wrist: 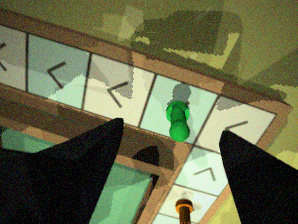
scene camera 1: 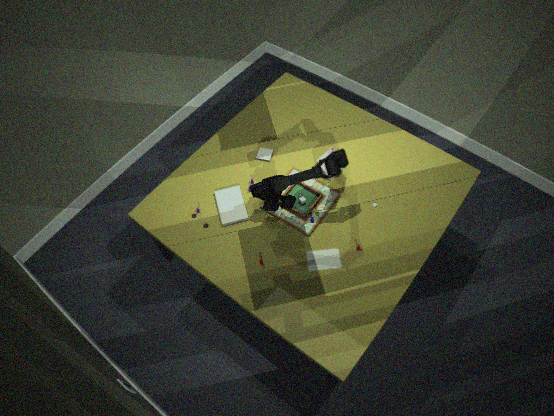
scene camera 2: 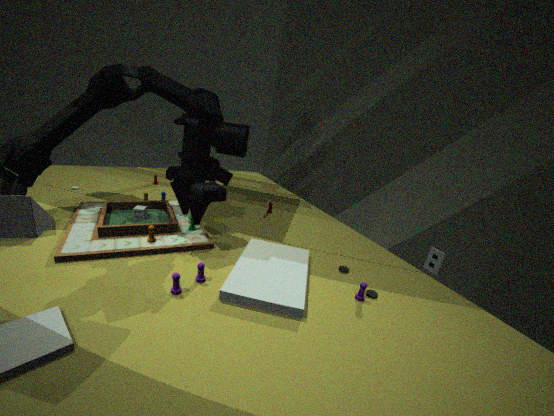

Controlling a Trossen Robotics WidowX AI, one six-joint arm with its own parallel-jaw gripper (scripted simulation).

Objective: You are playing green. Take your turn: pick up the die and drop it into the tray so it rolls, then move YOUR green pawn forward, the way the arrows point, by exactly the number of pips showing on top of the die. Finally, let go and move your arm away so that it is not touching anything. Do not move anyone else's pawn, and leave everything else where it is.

Scene:
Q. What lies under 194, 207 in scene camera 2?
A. My gripper.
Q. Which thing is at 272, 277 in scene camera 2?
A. A white box.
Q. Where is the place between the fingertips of my gripper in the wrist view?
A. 172, 130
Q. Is my gripper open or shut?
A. Open.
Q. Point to a white box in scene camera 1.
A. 230, 202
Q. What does my gripper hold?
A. Nothing.

